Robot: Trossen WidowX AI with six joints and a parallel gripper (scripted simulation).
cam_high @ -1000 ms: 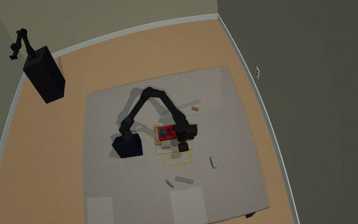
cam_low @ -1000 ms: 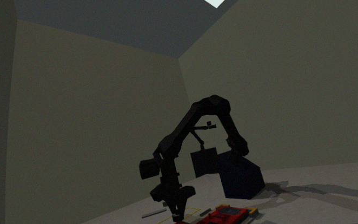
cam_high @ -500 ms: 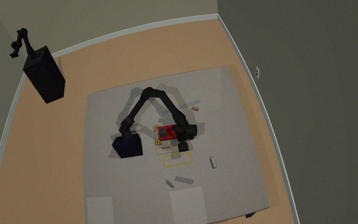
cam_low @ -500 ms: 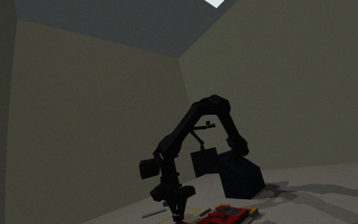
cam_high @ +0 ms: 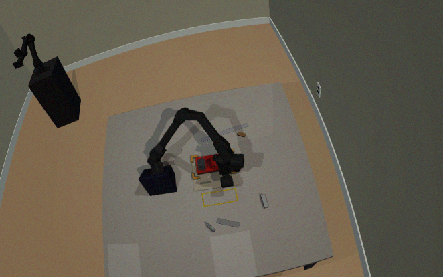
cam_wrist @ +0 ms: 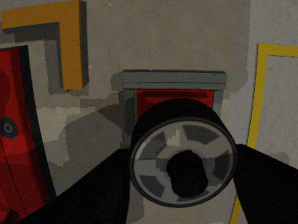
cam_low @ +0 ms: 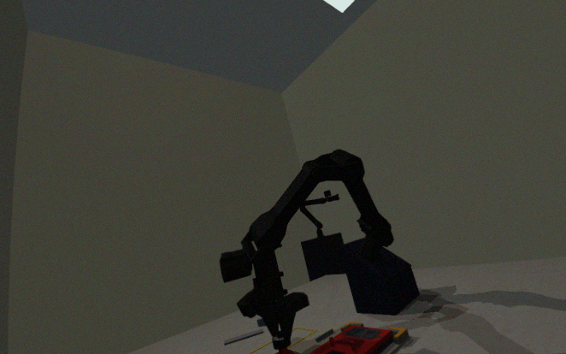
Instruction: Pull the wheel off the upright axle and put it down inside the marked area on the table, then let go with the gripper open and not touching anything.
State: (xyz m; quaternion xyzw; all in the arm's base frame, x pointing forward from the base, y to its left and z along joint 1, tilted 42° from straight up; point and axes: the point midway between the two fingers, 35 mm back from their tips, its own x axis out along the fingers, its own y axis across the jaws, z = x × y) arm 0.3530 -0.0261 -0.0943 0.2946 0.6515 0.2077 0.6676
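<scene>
The wheel lies right at my gripper tip. Round my gripper tip: long grey strip (33 cm to the left, 8 cm ahead, 4 cm below); then grey stand (10 cm to the left, 4 cm behind, 3 cm below); then orange block (28 cm to the left, 17 cm ahead, 4 cm below).
</scene>
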